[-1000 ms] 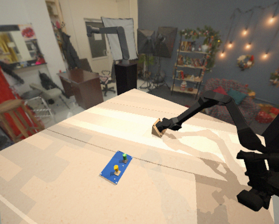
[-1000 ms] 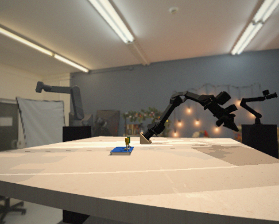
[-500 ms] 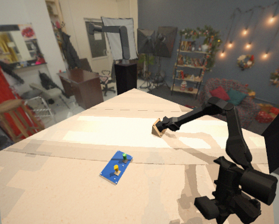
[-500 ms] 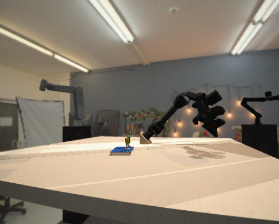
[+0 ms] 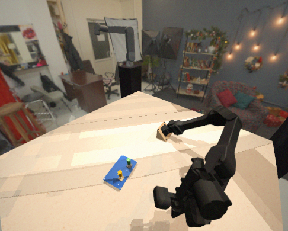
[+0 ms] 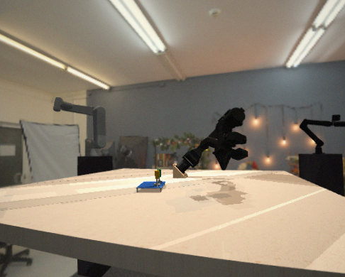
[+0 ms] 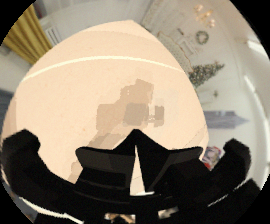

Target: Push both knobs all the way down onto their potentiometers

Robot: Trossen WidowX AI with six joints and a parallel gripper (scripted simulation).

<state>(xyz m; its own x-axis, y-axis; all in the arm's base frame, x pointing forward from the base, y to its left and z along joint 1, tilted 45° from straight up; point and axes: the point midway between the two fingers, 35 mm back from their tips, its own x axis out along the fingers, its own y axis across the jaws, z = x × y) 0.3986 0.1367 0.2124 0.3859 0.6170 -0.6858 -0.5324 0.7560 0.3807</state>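
Now: the green knob 27 cm to the right of my gripper tip, 8 cm behind it and 2 cm below it. Also, from my gripper tip: orange-yellow knob 26 cm to the right, 2 cm below, 1 cm behind.
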